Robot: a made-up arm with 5 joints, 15 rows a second.
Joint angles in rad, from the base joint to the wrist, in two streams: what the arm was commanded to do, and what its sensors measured. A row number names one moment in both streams.
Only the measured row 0 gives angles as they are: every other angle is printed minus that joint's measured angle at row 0.
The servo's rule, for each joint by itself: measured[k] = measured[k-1] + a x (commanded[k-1-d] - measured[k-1]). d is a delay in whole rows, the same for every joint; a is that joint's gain. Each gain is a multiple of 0.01, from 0.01 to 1. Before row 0 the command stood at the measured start. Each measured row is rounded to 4 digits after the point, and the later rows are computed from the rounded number. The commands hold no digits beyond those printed.
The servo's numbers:
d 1
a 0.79 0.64 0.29 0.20 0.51
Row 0, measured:
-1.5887, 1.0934, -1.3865, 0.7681, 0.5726
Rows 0 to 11, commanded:
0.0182, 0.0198, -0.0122, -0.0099, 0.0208
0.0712, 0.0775, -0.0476, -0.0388, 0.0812
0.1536, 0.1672, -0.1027, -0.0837, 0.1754
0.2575, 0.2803, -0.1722, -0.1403, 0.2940
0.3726, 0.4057, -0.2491, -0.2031, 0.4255
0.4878, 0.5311, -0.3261, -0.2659, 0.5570
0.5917, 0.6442, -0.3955, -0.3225, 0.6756
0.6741, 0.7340, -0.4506, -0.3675, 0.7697
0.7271, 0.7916, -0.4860, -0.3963, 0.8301
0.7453, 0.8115, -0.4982, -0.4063, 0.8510
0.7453, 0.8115, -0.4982, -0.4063, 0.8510
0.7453, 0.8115, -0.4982, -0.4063, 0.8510
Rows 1 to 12, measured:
0.0000, 0.0000, 0.0000, 0.0000, 0.0000
0.0144, 0.0127, -0.0035, -0.0020, 0.0106
0.0593, 0.0542, -0.0163, -0.0094, 0.0466
0.1338, 0.1265, -0.0414, -0.0243, 0.1123
0.2315, 0.2249, -0.0793, -0.0475, 0.2050
0.3430, 0.3406, -0.1285, -0.0786, 0.3175
0.4574, 0.4625, -0.1858, -0.1161, 0.4396
0.5635, 0.5788, -0.2466, -0.1574, 0.5600
0.6509, 0.6781, -0.3058, -0.1994, 0.6669
0.7111, 0.7507, -0.3581, -0.2388, 0.7501
0.7381, 0.7896, -0.3987, -0.2723, 0.8016
0.7438, 0.8036, -0.4276, -0.2991, 0.8268

